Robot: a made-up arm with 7 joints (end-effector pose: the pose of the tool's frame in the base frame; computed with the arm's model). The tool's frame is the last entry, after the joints.
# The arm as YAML. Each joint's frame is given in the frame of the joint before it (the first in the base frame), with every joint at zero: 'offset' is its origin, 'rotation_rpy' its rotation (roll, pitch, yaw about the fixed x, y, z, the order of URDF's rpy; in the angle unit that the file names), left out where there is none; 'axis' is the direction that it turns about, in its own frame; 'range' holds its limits. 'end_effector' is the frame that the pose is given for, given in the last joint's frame.
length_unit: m
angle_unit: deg
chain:
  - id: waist
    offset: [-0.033, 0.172, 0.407]
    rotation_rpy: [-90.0, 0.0, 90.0]
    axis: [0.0, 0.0, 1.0]
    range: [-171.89, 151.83]
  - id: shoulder
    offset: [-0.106, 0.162, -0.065]
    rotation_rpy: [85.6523, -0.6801, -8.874]
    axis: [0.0, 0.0, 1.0]
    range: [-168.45, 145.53]
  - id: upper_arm
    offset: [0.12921, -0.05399, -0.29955]
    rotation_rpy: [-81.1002, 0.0, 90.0]
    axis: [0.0, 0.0, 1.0]
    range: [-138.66, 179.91]
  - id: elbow
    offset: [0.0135, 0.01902, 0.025]
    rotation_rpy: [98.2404, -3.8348, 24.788]
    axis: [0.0, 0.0, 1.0]
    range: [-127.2, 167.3]
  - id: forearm
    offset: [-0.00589, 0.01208, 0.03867]
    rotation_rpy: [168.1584, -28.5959, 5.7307]
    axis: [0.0, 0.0, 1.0]
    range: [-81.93, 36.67]
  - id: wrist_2
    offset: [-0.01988, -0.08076, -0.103]
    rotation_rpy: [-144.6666, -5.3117, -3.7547]
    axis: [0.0, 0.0, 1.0]
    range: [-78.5, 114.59]
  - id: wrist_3
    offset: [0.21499, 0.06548, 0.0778]
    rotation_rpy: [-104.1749, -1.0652, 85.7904]
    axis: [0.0, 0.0, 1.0]
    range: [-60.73, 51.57]
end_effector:
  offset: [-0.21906, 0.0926, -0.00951]
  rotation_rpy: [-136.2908, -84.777, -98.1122]
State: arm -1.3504 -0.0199 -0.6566 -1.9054 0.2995 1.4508 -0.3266
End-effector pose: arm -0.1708 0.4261 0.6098 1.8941 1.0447 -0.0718
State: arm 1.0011 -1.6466 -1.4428 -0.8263 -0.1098 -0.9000 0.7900
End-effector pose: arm 0.2650 -0.4400 0.3802 0.1231 1.1069 2.9150
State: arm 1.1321 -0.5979 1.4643 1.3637 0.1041 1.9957 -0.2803
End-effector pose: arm -0.0197 0.1367 0.1917 2.2405 -1.9059 0.4780
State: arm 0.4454 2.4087 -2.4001 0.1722 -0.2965 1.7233 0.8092
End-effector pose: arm -0.0966 0.1328 -0.3059 1.2922 -1.8251 1.2272
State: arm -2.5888 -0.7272 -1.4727 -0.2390 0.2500 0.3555 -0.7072
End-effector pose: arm 0.0834 0.3324 0.4464 1.7857 0.6863 2.2414
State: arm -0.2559 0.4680 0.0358 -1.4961 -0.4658 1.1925 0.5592
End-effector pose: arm -0.2985 0.1563 0.0032 1.1786 0.1483 0.7295
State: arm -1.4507 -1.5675 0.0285 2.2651 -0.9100 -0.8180 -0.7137
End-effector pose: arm 0.1066 0.6044 0.0915 0.8774 -0.3610 1.0137
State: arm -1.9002 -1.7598 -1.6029 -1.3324 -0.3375 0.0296 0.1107
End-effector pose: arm 0.3173 0.5492 0.2990 -0.5596 -2.5242 0.2661
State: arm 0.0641 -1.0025 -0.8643 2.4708 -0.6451 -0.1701 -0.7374
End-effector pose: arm 0.3562 0.0040 -0.1643 0.0773 -0.1935 2.1430
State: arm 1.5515 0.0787 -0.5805 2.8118 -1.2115 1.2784 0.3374
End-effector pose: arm -0.0603 -0.1774 0.0112 -0.7732 -0.8076 -0.4899
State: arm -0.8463 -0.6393 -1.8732 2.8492 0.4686 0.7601 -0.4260
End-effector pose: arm 0.4152 0.6414 -0.0414 0.8890 -1.5646 2.3707
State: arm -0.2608 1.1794 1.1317 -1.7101 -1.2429 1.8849 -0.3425
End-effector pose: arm 0.3267 0.1572 -0.1781 -0.6378 -1.9596 1.4350
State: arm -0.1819 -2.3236 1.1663 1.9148 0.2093 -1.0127 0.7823
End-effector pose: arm 0.1937 0.2188 -0.2842 -0.7162 -0.0696 -0.9758
